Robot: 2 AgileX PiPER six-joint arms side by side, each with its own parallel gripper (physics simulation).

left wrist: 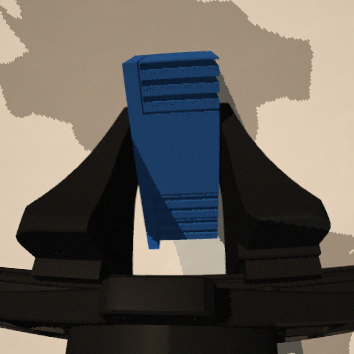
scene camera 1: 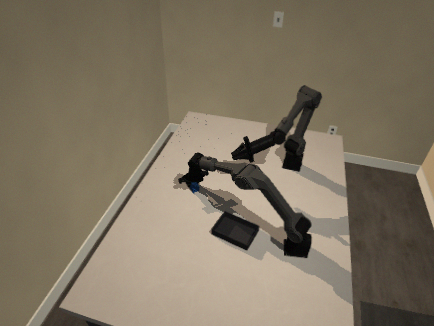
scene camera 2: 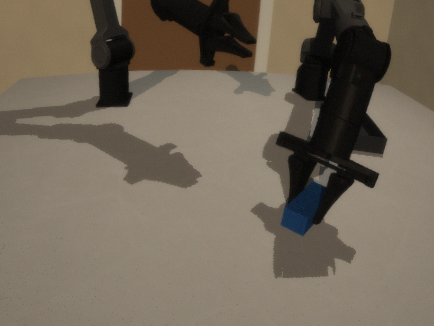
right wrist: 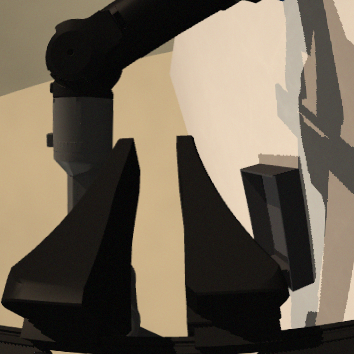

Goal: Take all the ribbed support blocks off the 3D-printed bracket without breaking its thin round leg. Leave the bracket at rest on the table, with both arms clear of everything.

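Note:
My left gripper (scene camera 1: 190, 183) (scene camera 2: 303, 212) (left wrist: 176, 121) is shut on the blue bracket (scene camera 1: 194, 187) (scene camera 2: 298, 220) (left wrist: 177, 145), which it holds tilted, low over the table. In the left wrist view a ribbed section (left wrist: 181, 86) shows at the bracket's far end and another ribbed section (left wrist: 192, 215) at its near end. The thin round leg cannot be made out. My right gripper (scene camera 1: 235, 155) (scene camera 2: 252, 48) (right wrist: 156, 153) is open, with no object between its fingers. It hangs above the table, well apart from the bracket.
A black tray (scene camera 1: 229, 242) (scene camera 2: 370, 145) (right wrist: 295, 235) lies on the table (scene camera 1: 150, 260) in front of the left arm in scene camera 1. The left arm (right wrist: 85, 75) crosses the upper left of the right wrist view. Arm shadows fall across the table.

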